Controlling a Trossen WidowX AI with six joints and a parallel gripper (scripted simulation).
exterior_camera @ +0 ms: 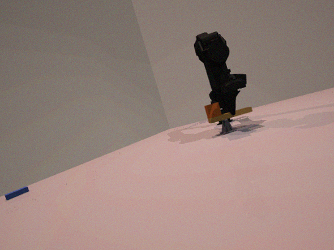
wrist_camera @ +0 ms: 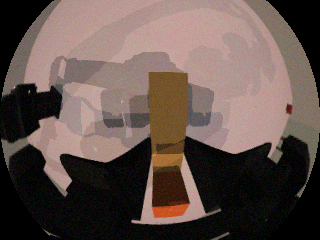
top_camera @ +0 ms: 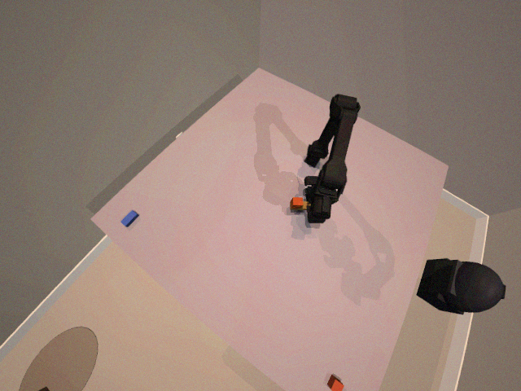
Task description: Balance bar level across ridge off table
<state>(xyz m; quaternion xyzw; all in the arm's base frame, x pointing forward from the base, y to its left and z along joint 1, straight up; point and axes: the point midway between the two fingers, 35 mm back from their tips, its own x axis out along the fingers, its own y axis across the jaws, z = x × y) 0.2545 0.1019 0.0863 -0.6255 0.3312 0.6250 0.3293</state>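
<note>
Now: the bar 20 mm ahead of my gripper tip, 30 mm to the right of it and 20 mm above it. Also, from my gripper tip: red block (490 mm ahead, 400 mm to the left, 40 mm below); blue block (490 mm ahead, 600 mm to the right, 40 mm below).
</note>
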